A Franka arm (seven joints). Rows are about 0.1 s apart.
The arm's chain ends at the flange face. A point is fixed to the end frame.
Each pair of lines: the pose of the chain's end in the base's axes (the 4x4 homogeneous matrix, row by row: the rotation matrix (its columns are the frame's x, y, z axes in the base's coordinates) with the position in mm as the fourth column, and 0 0 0 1 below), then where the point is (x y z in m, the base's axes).
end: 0.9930, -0.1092, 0.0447, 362.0; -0.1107, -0.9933, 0.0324, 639.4; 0.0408, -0.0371, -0.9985, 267.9; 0, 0, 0, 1
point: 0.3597 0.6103 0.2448
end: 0.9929, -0.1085, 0.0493, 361.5; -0.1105, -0.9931, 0.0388, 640.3; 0.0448, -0.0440, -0.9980, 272.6; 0, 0, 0, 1
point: 0.3593 0.6114 0.2493
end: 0.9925, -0.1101, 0.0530, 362.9; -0.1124, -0.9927, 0.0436, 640.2; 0.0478, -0.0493, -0.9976, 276.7; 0, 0, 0, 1
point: 0.3608 0.6114 0.2533
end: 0.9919, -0.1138, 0.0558, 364.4; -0.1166, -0.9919, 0.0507, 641.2; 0.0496, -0.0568, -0.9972, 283.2; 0, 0, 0, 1
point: 0.3622 0.6126 0.2596
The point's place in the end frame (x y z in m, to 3 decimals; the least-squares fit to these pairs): 0.000 0.030 0.022
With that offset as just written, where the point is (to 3 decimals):
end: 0.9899, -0.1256, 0.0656, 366.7; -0.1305, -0.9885, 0.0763, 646.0; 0.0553, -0.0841, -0.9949, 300.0; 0, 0, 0, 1
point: 0.364 0.618 0.276
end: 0.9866, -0.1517, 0.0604, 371.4; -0.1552, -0.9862, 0.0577, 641.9; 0.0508, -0.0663, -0.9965, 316.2; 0, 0, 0, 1
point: 0.368 0.614 0.292
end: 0.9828, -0.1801, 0.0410, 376.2; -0.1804, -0.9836, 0.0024, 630.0; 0.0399, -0.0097, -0.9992, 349.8; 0, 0, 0, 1
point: 0.372 0.601 0.328
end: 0.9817, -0.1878, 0.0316, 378.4; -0.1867, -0.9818, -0.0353, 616.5; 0.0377, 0.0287, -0.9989, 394.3; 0, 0, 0, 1
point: 0.373 0.586 0.373
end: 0.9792, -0.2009, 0.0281, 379.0; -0.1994, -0.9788, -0.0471, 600.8; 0.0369, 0.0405, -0.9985, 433.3; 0, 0, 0, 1
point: 0.374 0.570 0.413
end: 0.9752, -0.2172, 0.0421, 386.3; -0.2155, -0.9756, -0.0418, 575.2; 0.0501, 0.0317, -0.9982, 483.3; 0, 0, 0, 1
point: 0.381 0.545 0.462
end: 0.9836, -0.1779, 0.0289, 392.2; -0.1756, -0.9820, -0.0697, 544.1; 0.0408, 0.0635, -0.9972, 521.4; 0, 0, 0, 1
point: 0.387 0.513 0.501
